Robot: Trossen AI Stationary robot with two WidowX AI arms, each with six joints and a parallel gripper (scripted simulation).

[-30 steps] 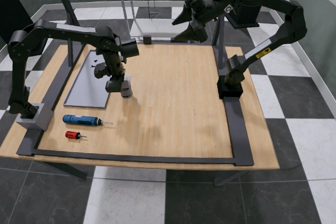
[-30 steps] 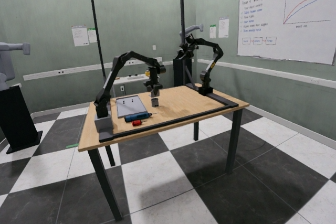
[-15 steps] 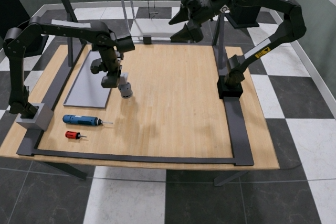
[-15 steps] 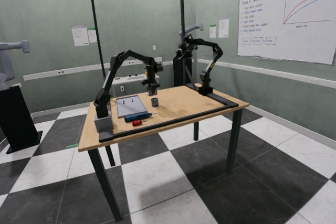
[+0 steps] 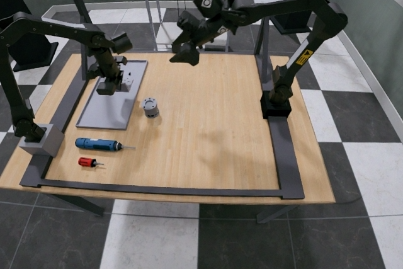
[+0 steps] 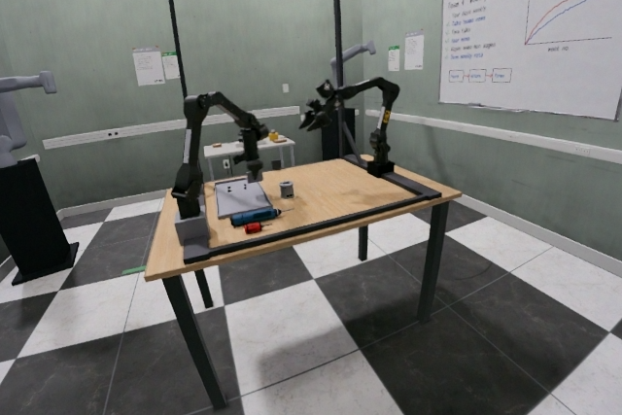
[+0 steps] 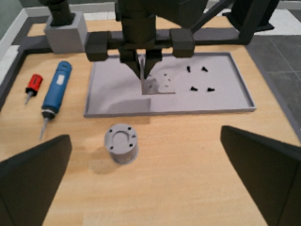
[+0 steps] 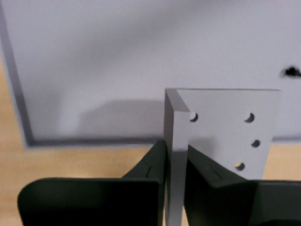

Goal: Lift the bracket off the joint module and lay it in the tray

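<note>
The grey tray lies 11 cm below my right hand, 8 cm behind it and 5 cm to the right of it. Also, from my right hand: red screwdriver (27 cm ahead, 12 cm to the right, 11 cm below); then grey bracket (3 cm below, 3 cm behind, 1 cm to the left); then round joint module (12 cm to the left, 9 cm below, 8 cm ahead).
</note>
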